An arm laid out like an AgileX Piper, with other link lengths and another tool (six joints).
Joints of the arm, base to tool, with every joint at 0 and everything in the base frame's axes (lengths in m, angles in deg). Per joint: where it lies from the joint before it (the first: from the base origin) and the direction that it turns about. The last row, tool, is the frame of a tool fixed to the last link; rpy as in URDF.
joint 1: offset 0 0 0.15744 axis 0 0 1
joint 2: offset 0 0 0 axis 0 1 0
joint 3: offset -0.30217 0 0.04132 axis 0 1 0
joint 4: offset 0.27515 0 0.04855 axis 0.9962 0 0.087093
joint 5: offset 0 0 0 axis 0 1 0
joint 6: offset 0.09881 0 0.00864 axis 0.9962 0 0.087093
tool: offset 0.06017 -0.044 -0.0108 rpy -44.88 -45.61 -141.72
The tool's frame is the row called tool.
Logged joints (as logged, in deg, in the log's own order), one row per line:
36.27, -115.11, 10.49, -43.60, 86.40, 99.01
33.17, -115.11, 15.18, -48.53, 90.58, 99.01
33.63, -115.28, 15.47, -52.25, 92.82, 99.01
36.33, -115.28, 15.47, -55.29, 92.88, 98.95
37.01, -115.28, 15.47, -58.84, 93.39, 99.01
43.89, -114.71, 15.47, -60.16, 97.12, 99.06
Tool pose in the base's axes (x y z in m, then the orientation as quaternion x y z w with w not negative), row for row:
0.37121, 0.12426, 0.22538, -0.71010, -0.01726, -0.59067, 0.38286
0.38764, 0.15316, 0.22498, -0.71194, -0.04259, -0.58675, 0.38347
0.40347, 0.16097, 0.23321, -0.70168, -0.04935, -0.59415, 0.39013
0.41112, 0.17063, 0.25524, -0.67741, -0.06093, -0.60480, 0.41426
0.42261, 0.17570, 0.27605, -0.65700, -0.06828, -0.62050, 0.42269
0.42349, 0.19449, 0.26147, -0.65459, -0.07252, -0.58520, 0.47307
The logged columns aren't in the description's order. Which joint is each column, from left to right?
Columns, left to right: joint 5, joint 6, joint 1, joint 3, joint 2, joint 4.
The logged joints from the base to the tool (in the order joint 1, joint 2, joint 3, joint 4, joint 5, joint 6), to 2 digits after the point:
10.49, 86.40, -43.60, 99.01, 36.27, -115.11
15.18, 90.58, -48.53, 99.01, 33.17, -115.11
15.47, 92.82, -52.25, 99.01, 33.63, -115.28
15.47, 92.88, -55.29, 98.95, 36.33, -115.28
15.47, 93.39, -58.84, 99.01, 37.01, -115.28
15.47, 97.12, -60.16, 99.06, 43.89, -114.71

